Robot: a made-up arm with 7 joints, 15 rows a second.
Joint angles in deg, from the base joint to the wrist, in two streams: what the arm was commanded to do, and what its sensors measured. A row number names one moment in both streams.
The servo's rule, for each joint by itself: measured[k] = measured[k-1] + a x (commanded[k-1-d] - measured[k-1]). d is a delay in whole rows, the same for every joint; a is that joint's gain. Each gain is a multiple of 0.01, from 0.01 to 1. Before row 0 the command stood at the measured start. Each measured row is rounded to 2 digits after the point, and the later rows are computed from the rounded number. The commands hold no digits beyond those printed.
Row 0, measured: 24.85 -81.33 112.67 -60.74 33.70 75.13 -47.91
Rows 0 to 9, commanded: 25.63 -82.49 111.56 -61.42 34.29 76.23 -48.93; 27.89 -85.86 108.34 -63.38 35.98 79.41 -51.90; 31.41 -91.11 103.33 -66.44 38.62 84.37 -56.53; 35.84 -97.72 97.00 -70.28 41.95 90.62 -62.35; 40.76 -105.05 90.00 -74.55 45.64 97.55 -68.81; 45.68 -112.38 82.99 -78.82 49.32 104.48 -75.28; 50.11 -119.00 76.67 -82.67 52.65 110.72 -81.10; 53.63 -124.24 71.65 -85.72 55.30 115.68 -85.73; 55.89 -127.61 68.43 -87.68 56.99 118.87 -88.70; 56.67 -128.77 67.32 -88.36 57.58 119.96 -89.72
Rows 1 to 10, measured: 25.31 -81.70 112.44 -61.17 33.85 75.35 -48.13; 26.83 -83.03 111.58 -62.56 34.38 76.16 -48.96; 29.53 -85.62 109.85 -65.00 35.44 77.80 -50.63; 33.25 -89.49 107.15 -68.33 37.07 80.36 -53.21; 37.68 -94.47 103.55 -72.25 39.21 83.80 -56.64; 42.40 -100.20 99.23 -76.39 41.74 87.94 -60.74; 46.95 -106.22 94.49 -80.35 44.47 92.50 -65.22; 50.89 -111.99 89.69 -83.73 47.18 97.14 -69.73; 53.84 -116.99 85.23 -86.22 49.63 101.49 -73.90; 55.51 -120.76 81.47 -87.57 51.62 105.18 -77.38
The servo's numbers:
d 0
a 0.59 0.32 0.21 0.63 0.25 0.20 0.22

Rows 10 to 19, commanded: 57.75 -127.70 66.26 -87.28 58.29 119.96 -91.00; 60.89 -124.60 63.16 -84.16 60.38 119.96 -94.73; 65.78 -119.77 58.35 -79.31 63.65 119.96 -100.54; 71.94 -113.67 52.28 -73.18 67.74 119.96 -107.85; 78.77 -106.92 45.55 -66.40 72.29 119.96 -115.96; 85.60 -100.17 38.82 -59.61 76.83 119.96 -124.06; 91.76 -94.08 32.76 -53.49 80.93 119.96 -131.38; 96.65 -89.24 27.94 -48.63 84.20 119.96 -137.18; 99.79 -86.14 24.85 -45.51 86.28 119.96 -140.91; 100.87 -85.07 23.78 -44.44 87.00 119.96 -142.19
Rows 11 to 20, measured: 56.83 -122.98 78.28 -87.39 53.29 108.14 -80.38; 59.23 -123.50 75.10 -85.36 55.06 110.50 -83.54; 63.09 -122.31 71.58 -81.55 57.21 112.39 -87.28; 68.31 -119.55 67.53 -76.28 59.84 113.90 -91.81; 74.48 -115.51 62.91 -70.06 62.95 115.11 -97.12; 81.04 -110.60 57.85 -63.48 66.42 116.08 -103.05; 87.36 -105.31 52.58 -57.19 70.05 116.86 -109.28; 92.84 -100.17 47.41 -51.80 73.59 117.48 -115.42; 96.94 -95.68 42.67 -47.84 76.76 117.98 -121.03; 99.26 -92.28 38.70 -45.70 79.32 118.38 -125.69
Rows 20 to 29, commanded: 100.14 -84.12 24.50 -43.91 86.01 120.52 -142.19; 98.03 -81.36 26.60 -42.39 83.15 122.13 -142.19; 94.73 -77.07 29.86 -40.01 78.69 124.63 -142.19; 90.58 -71.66 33.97 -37.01 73.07 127.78 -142.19; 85.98 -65.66 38.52 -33.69 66.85 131.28 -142.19; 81.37 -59.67 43.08 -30.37 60.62 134.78 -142.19; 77.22 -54.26 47.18 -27.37 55.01 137.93 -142.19; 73.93 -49.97 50.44 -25.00 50.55 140.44 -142.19; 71.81 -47.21 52.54 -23.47 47.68 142.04 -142.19; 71.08 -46.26 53.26 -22.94 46.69 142.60 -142.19
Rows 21 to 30, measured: 99.78 -89.67 35.72 -44.57 80.99 118.81 -129.32; 98.75 -87.01 33.80 -43.20 81.53 119.47 -132.15; 96.38 -83.83 32.97 -41.19 80.82 120.50 -134.36; 92.96 -79.94 33.18 -38.56 78.88 121.96 -136.08; 88.84 -75.37 34.30 -35.49 75.87 123.82 -137.42; 84.43 -70.35 36.14 -32.26 72.06 126.01 -138.47; 80.18 -65.20 38.46 -29.18 67.80 128.39 -139.29; 76.49 -60.33 40.98 -26.55 63.49 130.80 -139.93; 73.73 -56.13 43.41 -24.61 59.54 133.05 -140.43; 72.17 -52.97 45.48 -23.56 56.33 134.96 -140.82
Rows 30 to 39, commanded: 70.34 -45.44 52.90 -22.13 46.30 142.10 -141.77; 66.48 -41.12 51.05 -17.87 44.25 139.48 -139.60; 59.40 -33.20 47.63 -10.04 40.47 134.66 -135.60; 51.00 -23.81 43.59 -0.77 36.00 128.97 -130.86; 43.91 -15.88 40.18 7.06 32.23 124.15 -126.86; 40.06 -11.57 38.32 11.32 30.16 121.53 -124.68; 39.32 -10.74 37.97 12.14 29.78 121.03 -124.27; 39.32 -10.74 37.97 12.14 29.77 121.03 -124.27; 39.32 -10.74 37.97 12.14 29.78 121.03 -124.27; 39.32 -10.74 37.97 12.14 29.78 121.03 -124.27
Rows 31 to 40, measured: 71.09 -50.56 47.04 -22.66 53.82 136.39 -141.03; 68.37 -47.54 47.88 -19.64 51.43 137.01 -140.72; 63.08 -42.95 47.83 -13.59 48.69 136.54 -139.59; 55.95 -36.83 46.94 -5.51 45.52 135.03 -137.67; 48.85 -30.13 45.52 2.41 42.20 132.85 -135.29; 43.66 -24.19 44.01 8.02 39.19 130.59 -132.96; 41.10 -19.89 42.74 10.62 36.84 128.68 -131.05; 40.05 -16.96 41.74 11.58 35.07 127.15 -129.56; 39.62 -14.97 40.95 11.93 33.75 125.93 -128.40; 39.44 -13.62 40.32 12.06 32.76 124.95 -127.49
